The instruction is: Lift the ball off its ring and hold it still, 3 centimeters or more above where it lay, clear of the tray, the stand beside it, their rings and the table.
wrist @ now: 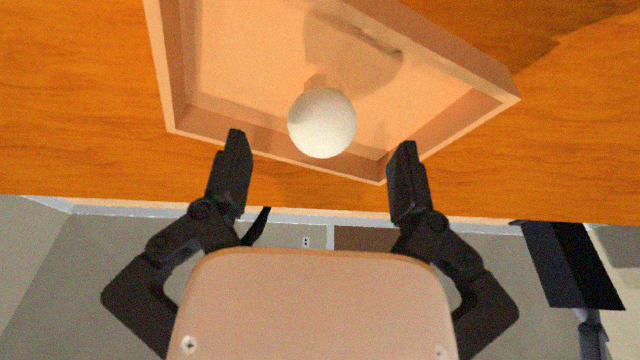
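Note:
A white ball [322, 123] sits within the outline of a shallow orange-tan tray [158, 65], near the tray's lower wall in the wrist view. A small part of something tan, perhaps its ring, shows just behind the ball; most of it is hidden. My gripper [322, 148] is open, with one black finger on each side of the ball in the view and wide gaps between. Nothing is between the fingers; whether the fingertips are level with the ball cannot be told. The stand beside the tray does not show.
The orange wooden table [75, 100] runs around the tray, and its edge crosses the view below the tray. The tray's raised walls pass close behind both fingertips in the view. A dark box-shaped object [570, 265] shows beyond the table edge at lower right.

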